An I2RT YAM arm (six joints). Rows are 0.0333 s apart.
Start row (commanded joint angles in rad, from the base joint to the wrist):
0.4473, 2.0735, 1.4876, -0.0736, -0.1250, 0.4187
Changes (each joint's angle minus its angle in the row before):
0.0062, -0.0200, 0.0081, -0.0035, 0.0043, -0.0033
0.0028, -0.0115, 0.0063, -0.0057, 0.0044, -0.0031
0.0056, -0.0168, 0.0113, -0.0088, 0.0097, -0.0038
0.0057, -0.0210, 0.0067, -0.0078, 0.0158, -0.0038
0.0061, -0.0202, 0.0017, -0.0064, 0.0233, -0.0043
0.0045, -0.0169, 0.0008, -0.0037, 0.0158, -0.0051
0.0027, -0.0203, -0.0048, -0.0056, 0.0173, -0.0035
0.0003, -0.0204, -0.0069, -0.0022, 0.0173, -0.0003
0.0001, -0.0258, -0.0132, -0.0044, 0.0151, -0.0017
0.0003, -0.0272, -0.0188, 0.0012, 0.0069, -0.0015
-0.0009, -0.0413, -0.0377, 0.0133, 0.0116, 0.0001
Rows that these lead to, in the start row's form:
0.4535, 2.0535, 1.4957, -0.0771, -0.1207, 0.4154
0.4563, 2.0420, 1.5020, -0.0828, -0.1163, 0.4123
0.4619, 2.0252, 1.5133, -0.0916, -0.1066, 0.4085
0.4676, 2.0042, 1.5200, -0.0994, -0.0908, 0.4047
0.4737, 1.9840, 1.5217, -0.1058, -0.0675, 0.4004
0.4782, 1.9671, 1.5225, -0.1095, -0.0517, 0.3953
0.4809, 1.9468, 1.5177, -0.1151, -0.0344, 0.3918
0.4812, 1.9264, 1.5108, -0.1173, -0.0171, 0.3915
0.4813, 1.9006, 1.4976, -0.1217, -0.0020, 0.3898
0.4816, 1.8734, 1.4788, -0.1205, 0.0049, 0.3883
0.4807, 1.8321, 1.4411, -0.1072, 0.0165, 0.3884

